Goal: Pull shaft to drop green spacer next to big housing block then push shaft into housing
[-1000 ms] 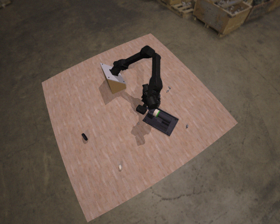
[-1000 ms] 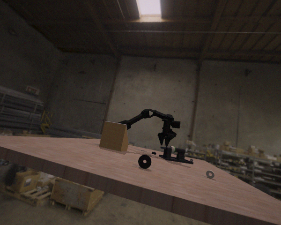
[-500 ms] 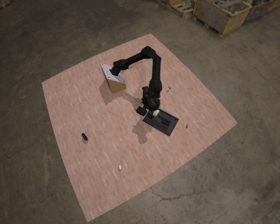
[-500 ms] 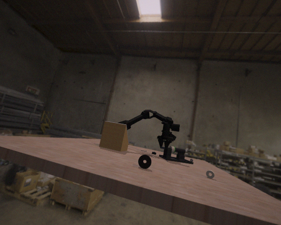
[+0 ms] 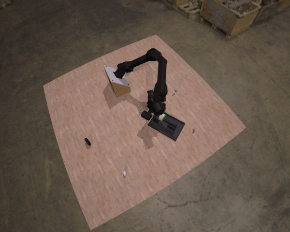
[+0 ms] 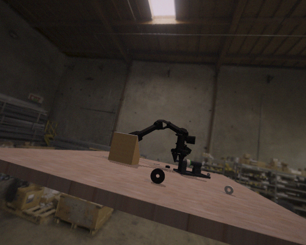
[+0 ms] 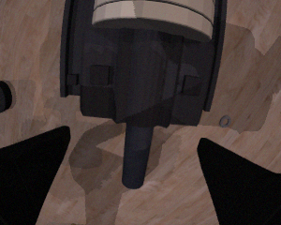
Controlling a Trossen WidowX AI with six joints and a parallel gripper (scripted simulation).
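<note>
Right now my gripper tip is 4 cm short of the grey-blue shaft, 2 cm to the right of it and 2 cm below it. Also, from my gripper tip: green spacer 8 cm ahead, 4 cm to the left, 2 cm above; white ring 36 cm to the right, 26 cm ahead, 5 cm below; white spacer 7 cm ahead, 4 cm to the left, 2 cm above.
</note>
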